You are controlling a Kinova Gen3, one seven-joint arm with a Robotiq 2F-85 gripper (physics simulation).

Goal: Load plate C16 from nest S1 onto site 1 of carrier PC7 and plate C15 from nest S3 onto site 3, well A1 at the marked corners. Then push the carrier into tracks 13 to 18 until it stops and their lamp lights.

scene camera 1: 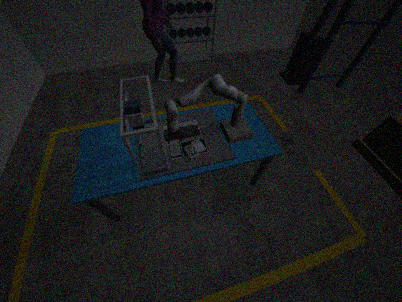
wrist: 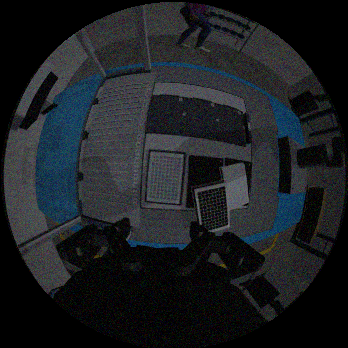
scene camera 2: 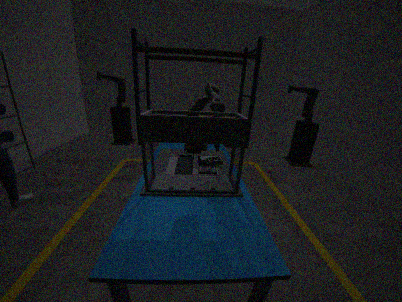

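Pixels of known places: gripper, fingertip midpoint: (scene camera 1: 174,142) (wrist: 159,227) (scene camera 2: 216,149); arm's base at its link origin: (scene camera 1: 235,123) (wrist: 299,158).
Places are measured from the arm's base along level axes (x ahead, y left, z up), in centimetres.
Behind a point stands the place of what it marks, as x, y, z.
Observation:
Carrier PC7 (wrist: 170,117) {59.6, 4.5, -5.1} (scene camera 2: 185,165) {53.0, 2.6, -5.1} is a dark slab with several small pale marks and no plate on it, lying beside the track rack (wrist: 112,145) {74.7, 15.5, -6.2}. In the wrist view, a pale plate with a fine well grid (wrist: 166,177) {56.8, 21.1, -3.6} lies flat in the left nest. A plate with dark wells and a pale rim (wrist: 212,209) {44.1, 26.4, -1.1} lies askew over the front edge of the dark middle nest. A white plate (wrist: 236,185) {37.3, 19.2, -3.3} sits turned at the right nest, against the dark-welled one. Plate and nest labels are unreadable. My gripper (wrist: 159,227) {56.4, 26.9, 12.4} is open and empty, above the front of the nests.
A tall frame (scene camera 1: 139,132) {74.3, 41.0, 41.4} (scene camera 2: 195,131) with a dark cross panel stands over the track rack. The arm's base (scene camera 1: 237,131) {0.4, 9.8, 0.2} stands at the right end of the blue table (scene camera 1: 105,170) {114.8, 34.0, -7.5} (scene camera 2: 200,245) {125.4, 23.2, -7.5}. A person (scene camera 1: 162,40) stands behind the table. The views are dark and grainy.

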